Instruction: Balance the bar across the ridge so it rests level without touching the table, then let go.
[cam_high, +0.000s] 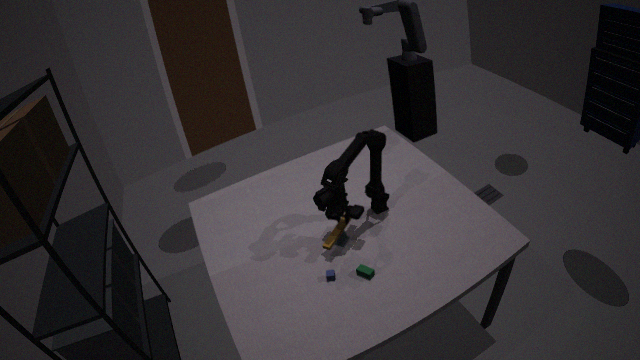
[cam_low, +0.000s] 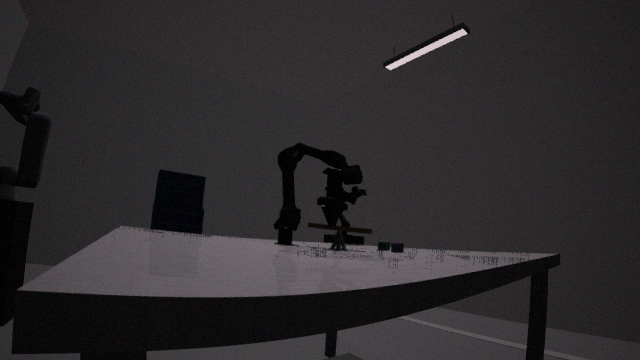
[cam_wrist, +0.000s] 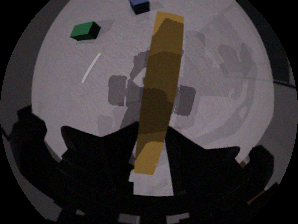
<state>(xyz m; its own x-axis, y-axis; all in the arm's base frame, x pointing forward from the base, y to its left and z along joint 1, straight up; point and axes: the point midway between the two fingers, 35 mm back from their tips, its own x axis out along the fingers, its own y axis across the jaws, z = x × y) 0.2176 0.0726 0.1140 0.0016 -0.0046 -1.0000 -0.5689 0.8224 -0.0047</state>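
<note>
Right now my gripper tip is 20 mm short of the yellow bar and 20 mm to the right of it. From my gripper tip the other things lie so: blue cube: 160 mm ahead, 180 mm to the left, 60 mm below; then green block: 30 mm ahead, 250 mm to the left, 60 mm below.
</note>
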